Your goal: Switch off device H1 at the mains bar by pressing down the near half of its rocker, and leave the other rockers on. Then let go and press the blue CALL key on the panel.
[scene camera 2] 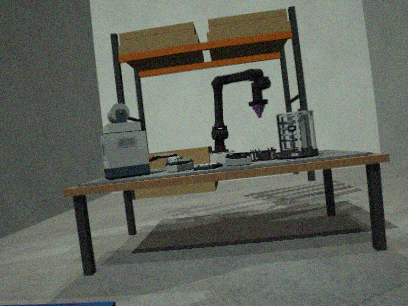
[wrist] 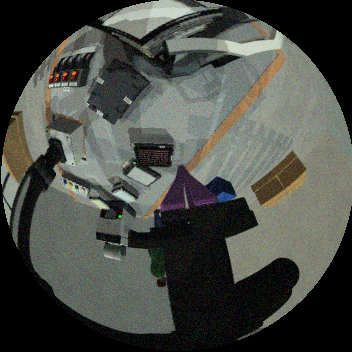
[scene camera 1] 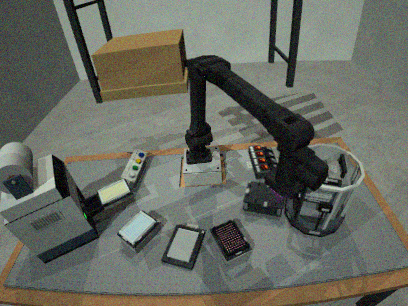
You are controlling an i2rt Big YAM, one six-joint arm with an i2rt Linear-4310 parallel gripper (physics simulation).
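Frame: origin at the arm's base, x down, y right, z back, level; centimetres.
Where they show: gripper, fingertip midpoint: (scene camera 2: 259, 118) (wrist: 180, 167) (scene camera 1: 279, 201); arm's base, link origin: (scene camera 2: 220, 152) (wrist: 57, 149) (scene camera 1: 198, 157).
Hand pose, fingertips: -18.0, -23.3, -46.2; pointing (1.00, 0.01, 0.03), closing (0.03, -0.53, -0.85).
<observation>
Each offset is from my fingertips to the top centre of the thing, as dx, dy, dz. "*": to the spot under its first point.
The mains bar @[* +21.5, -4.2, +38.1] (scene camera 1: 257, 167) (wrist: 66, 81) lies at the back right of the table, with several rockers glowing orange-red; the device labels are too small to read. The panel @[+17.3, +57.0, +48.1] (scene camera 1: 134, 169) (wrist: 76, 186) lies at the back left, with a blue key @[+18.2, +53.4, +55.0] (scene camera 1: 141, 155) at its far end and yellow, green and white keys beside it. My gripper (scene camera 2: 258, 116) (wrist: 180, 167) has purple fingers that are shut together and empty. It points down, high above the right part of the table. In scene camera 1 the arm hides most of it.
A black box @[+18.1, -2.7, +19.8] (scene camera 1: 262, 198) (wrist: 118, 91) lies in front of the mains bar. A clear round tower @[-3.3, -22.6, +11.2] (scene camera 2: 297, 134) stands at the right. Plates, including a dark one with red wells @[+18.7, +15.1, +1.4] (scene camera 1: 230, 240) (wrist: 153, 155), lie along the front. A grey-white machine @[-19.9, +84.7, +14.5] (scene camera 1: 50, 220) (scene camera 2: 126, 150) stands at the left.
</observation>
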